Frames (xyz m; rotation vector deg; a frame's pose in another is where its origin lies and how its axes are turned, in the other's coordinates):
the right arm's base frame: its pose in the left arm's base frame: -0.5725 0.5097 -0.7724 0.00 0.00 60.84
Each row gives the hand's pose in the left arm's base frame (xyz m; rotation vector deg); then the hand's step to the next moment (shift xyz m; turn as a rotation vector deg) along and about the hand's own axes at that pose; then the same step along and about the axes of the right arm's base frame.
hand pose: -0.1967 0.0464 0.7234 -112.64 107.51 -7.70
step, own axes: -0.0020 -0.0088 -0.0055 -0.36 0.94 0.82
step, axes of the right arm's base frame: 0.0036 -0.0050 0.0086 0.17 0.80 -1.01
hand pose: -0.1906 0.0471 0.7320 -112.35 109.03 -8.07
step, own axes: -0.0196 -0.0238 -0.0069 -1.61 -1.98 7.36
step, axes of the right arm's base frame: 0.0243 -0.0077 0.0187 4.82 -2.22 -5.70
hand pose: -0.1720 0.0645 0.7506 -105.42 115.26 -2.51
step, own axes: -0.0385 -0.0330 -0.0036 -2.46 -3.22 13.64
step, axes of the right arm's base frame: 0.0433 -0.0122 0.0237 8.33 -3.94 -10.85
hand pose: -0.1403 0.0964 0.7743 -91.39 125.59 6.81
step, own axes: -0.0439 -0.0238 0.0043 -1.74 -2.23 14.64
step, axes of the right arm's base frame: 0.0449 -0.0141 0.0172 7.94 -3.23 -12.20
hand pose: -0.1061 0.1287 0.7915 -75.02 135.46 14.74
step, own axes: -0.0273 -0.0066 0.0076 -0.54 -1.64 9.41
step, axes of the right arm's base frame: 0.0274 -0.0080 0.0057 4.57 -2.26 -8.09
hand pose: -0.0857 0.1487 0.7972 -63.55 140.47 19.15
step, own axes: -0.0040 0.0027 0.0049 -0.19 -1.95 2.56
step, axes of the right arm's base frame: 0.0063 0.0016 -0.0023 0.98 -2.10 -2.25
